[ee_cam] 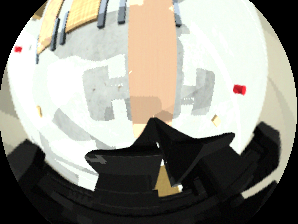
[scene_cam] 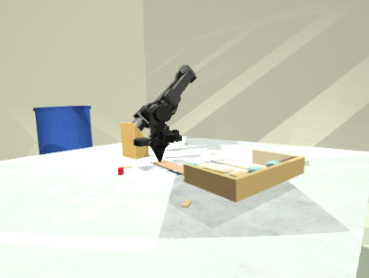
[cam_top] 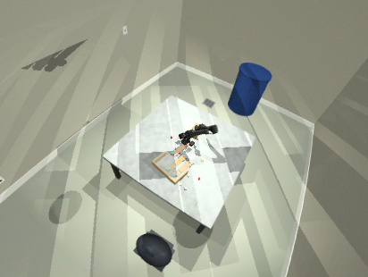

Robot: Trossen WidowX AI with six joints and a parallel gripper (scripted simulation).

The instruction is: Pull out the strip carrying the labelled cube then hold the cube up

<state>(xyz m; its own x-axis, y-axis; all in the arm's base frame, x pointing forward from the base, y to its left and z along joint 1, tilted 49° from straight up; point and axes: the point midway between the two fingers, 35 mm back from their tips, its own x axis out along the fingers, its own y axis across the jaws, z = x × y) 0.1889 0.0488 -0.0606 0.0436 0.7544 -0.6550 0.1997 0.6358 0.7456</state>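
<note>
Now: the pale orange strip 10 cm ahead of my gripper tip and 2 cm to the right of it.
</note>
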